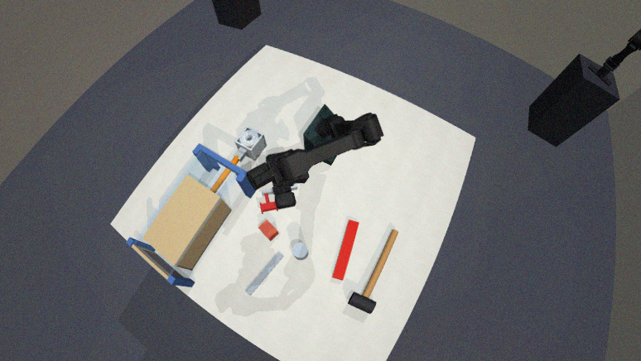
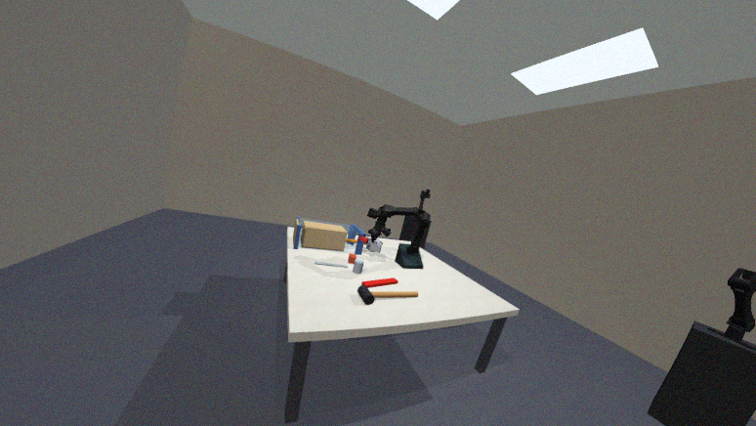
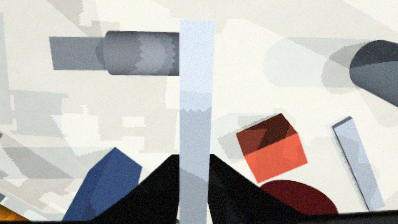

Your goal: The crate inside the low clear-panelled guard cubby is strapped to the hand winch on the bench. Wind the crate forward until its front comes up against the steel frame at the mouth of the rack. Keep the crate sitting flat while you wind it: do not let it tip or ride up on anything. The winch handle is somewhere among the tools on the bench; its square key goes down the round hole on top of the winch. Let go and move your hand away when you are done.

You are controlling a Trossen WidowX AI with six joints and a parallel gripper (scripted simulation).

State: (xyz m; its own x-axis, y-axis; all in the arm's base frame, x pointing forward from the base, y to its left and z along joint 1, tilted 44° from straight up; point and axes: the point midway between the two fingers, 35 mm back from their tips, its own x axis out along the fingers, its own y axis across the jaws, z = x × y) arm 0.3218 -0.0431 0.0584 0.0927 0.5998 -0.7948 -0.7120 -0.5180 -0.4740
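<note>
Now: the winch handle 10 mm ahead of my gripper tip and 10 mm above it. Round my gripper tip: blue frame post 260 mm to the right, 40 mm below, 10 mm ahead; then red knob 60 mm ahead, 10 mm to the right, 10 mm above; then grey bar 270 mm ahead, 140 mm below, 80 mm to the left.
</note>
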